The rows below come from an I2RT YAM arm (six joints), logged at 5 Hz.
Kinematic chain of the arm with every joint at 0, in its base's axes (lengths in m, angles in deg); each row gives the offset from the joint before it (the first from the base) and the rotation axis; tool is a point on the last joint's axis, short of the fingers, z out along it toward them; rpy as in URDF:
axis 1: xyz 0 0 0.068 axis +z
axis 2: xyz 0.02 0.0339 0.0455 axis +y
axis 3: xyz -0.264 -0.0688 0 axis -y
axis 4: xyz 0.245 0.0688 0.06 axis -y
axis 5: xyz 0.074 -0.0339 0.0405 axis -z
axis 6: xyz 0.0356 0 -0.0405 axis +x
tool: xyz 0 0 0 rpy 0 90 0
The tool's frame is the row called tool.
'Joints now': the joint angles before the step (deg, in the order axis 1, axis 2, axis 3, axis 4, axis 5, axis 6). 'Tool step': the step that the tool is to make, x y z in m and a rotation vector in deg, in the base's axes. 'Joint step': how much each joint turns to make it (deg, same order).
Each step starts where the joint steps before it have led.
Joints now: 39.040, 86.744, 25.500, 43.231, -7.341, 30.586
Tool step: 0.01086, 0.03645, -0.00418, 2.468, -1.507, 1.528
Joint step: 4.214, 8.842, 5.840, 5.935, 2.327, 1.605
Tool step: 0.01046, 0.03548, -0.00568, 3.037, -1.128, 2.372
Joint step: 3.153, 8.249, 6.441, 4.875, 0.441, 1.509
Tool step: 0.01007, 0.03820, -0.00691, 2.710, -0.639, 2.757
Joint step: 2.862, 7.970, 7.797, 2.719, -0.148, 1.345
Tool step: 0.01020, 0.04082, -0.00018, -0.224, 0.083, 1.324
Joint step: 2.711, 5.815, 9.892, -4.292, 1.381, 0.154
